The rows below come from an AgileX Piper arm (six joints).
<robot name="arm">
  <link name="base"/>
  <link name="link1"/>
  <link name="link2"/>
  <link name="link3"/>
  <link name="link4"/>
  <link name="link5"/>
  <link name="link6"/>
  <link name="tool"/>
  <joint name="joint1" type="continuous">
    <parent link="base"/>
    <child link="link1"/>
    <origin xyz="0 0 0.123"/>
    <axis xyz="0 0 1"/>
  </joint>
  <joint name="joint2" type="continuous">
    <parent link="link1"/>
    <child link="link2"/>
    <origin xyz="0 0 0"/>
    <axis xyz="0 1 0"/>
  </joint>
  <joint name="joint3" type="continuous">
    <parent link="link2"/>
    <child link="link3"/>
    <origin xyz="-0.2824 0 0.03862"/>
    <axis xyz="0 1 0"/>
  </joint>
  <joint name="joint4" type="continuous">
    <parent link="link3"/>
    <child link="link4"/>
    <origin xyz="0.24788 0 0.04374"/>
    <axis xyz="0.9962 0 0.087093"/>
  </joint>
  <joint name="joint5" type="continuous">
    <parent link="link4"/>
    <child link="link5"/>
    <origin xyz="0 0 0"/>
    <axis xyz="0 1 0"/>
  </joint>
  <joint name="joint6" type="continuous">
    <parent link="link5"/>
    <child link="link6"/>
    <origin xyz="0.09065 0 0.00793"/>
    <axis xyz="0.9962 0 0.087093"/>
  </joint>
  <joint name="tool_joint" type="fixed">
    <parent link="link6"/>
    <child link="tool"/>
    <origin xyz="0 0 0" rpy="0 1.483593 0"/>
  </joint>
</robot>
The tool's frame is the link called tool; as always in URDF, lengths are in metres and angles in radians. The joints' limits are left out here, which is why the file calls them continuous.
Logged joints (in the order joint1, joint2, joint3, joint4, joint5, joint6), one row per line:
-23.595 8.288 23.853 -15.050 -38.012 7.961
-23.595 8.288 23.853 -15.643 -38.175 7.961
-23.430 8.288 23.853 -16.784 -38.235 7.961
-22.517 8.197 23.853 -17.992 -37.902 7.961
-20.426 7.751 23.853 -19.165 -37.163 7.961
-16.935 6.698 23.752 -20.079 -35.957 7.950
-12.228 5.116 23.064 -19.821 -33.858 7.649
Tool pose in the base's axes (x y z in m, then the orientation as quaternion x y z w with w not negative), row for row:
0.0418 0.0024 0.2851 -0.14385 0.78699 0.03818 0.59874
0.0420 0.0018 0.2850 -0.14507 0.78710 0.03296 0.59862
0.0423 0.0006 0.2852 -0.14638 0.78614 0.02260 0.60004
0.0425 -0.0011 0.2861 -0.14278 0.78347 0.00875 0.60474
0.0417 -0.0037 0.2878 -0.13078 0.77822 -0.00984 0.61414
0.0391 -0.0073 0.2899 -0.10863 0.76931 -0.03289 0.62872
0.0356 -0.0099 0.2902 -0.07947 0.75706 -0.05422 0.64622
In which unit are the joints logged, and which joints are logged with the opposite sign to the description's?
The joints are logged in degrees. Opposite sign: joint1, joint3, joint5.
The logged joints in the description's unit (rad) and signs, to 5 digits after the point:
0.41181 0.14465 -0.41631 -0.26267 0.66343 0.13895
0.41181 0.14465 -0.41631 -0.27302 0.66628 0.13895
0.40893 0.14465 -0.41631 -0.29294 0.66733 0.13895
0.39300 0.14306 -0.41631 -0.31402 0.66151 0.13895
0.35650 0.13528 -0.41631 -0.33449 0.64862 0.13895
0.29557 0.11690 -0.41455 -0.35044 0.62757 0.13875
0.21342 0.08929 -0.40254 -0.34594 0.59093 0.13350

